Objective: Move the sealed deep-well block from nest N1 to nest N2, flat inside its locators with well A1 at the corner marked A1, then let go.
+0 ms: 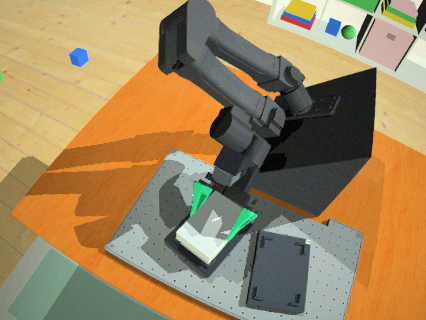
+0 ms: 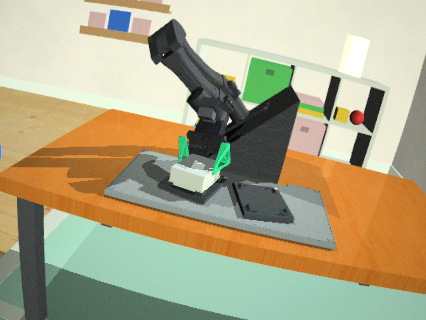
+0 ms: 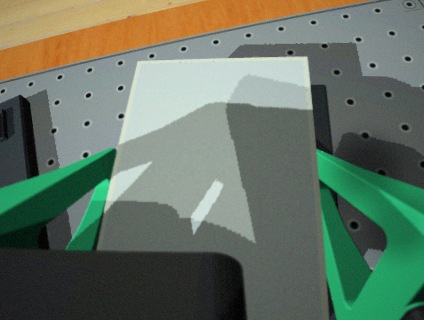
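Pixels of known places: gripper, fingertip midpoint: [image 1: 208, 229] [image 2: 195, 170] [image 3: 212, 160]; arm's base at its link origin: [image 1: 303, 109] [image 2: 243, 120].
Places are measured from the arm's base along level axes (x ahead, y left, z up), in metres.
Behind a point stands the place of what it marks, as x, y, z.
Note:
The white deep-well block [image 1: 204, 246] @[0.416, -0.029, -0.046] [image 2: 192, 179] @[0.428, -0.034, -0.060] [image 3: 215, 125] @[0.388, -0.045, -0.046] with a grey, shiny seal sits level in or just over the dark nest N1 [image 1: 206, 270] @[0.444, -0.003, -0.088] [image 2: 201, 198] @[0.450, -0.001, -0.089] [image 3: 323, 117] @[0.413, -0.104, -0.088]; its seating is hidden. My gripper [image 1: 211, 227] @[0.377, -0.042, -0.058] [image 2: 198, 166] @[0.377, -0.042, -0.058] [image 3: 212, 160] @[0.377, -0.042, -0.058] is shut on the block, with a green finger against each long side. The dark nest N2 [image 1: 280, 272] @[0.368, 0.130, -0.088] [image 2: 262, 202] @[0.381, 0.132, -0.088] [image 3: 19, 140] @[0.420, 0.089, -0.088] is empty, with corner locators and a small pale mark [image 1: 307, 242] @[0.275, 0.154, -0.088] [image 2: 276, 189] @[0.275, 0.158, -0.089] at one corner. No lettering is readable, and well A1 cannot be made out.
Both nests stand on a grey perforated plate [image 1: 125, 240] @[0.485, -0.178, -0.100] [image 2: 125, 188] @[0.492, -0.168, -0.100] [image 3: 200, 47] @[0.492, -0.032, -0.100] on the orange table [image 1: 100, 150] @[0.338, -0.391, -0.113] [image 2: 100, 135] @[0.185, -0.407, -0.113]. A large black wedge-shaped mount [image 1: 320, 165] @[0.194, 0.087, 0.060] [image 2: 265, 145] @[0.193, 0.097, -0.006] rises behind the plate and carries the arm.

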